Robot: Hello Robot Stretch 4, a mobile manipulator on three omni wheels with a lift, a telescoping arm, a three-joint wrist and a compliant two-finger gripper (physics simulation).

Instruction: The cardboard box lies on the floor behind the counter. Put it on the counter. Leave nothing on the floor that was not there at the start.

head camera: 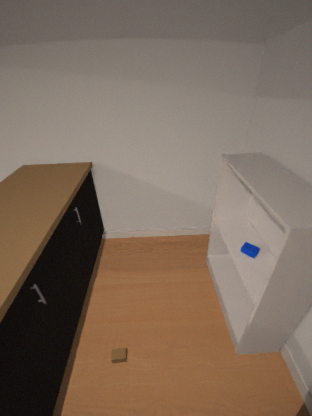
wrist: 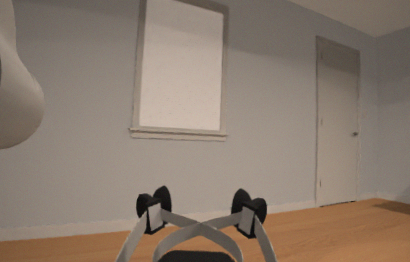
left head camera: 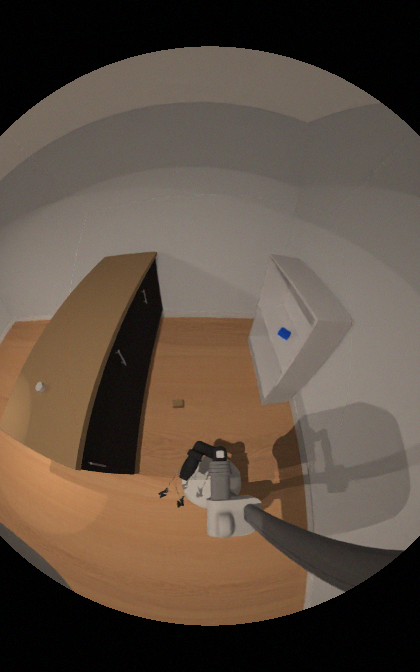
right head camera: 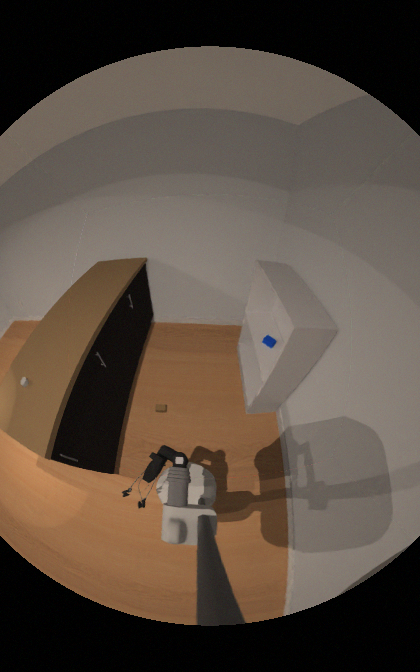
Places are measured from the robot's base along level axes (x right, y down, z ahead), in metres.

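Pixels of known places: gripper, fingertip midpoint: [wrist: 201, 202].
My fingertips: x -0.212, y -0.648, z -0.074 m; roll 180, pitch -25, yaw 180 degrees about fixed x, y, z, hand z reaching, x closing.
Note:
Behind a point stands the place of what it marks.
A small brown cardboard box [head camera: 119, 355] {x -0.277, y -0.022, z 0.665 m} [left head camera: 178, 403] [right head camera: 161, 408] lies flat on the floor, beside the dark front of the counter [head camera: 47, 220] {x -0.588, y -0.883, z 0.975 m} [left head camera: 97, 320] [right head camera: 80, 325] and a little apart from it. My gripper [left head camera: 172, 498] [right head camera: 134, 499] [wrist: 201, 202] {x -0.212, y -0.648, z -0.074 m} is open and empty, with its two fingertips wide apart. In both side head views it is near the robot's base, past the counter's near end, and apart from the box. The box does not show in the wrist view.
A white shelf unit [head camera: 267, 300] {x 0.515, y -0.583, z 0.667 m} [left head camera: 300, 367] [right head camera: 285, 372] stands along the right wall, with a blue block [head camera: 250, 250] {x 0.574, y -0.564, z 1.017 m} [left head camera: 284, 333] [right head camera: 269, 341] on its shelf. A small white object [left head camera: 40, 387] [right head camera: 24, 381] stands on the counter. A closed door [wrist: 337, 125] {x -2.957, y -0.984, z -1.930 m} shows in the wrist view.

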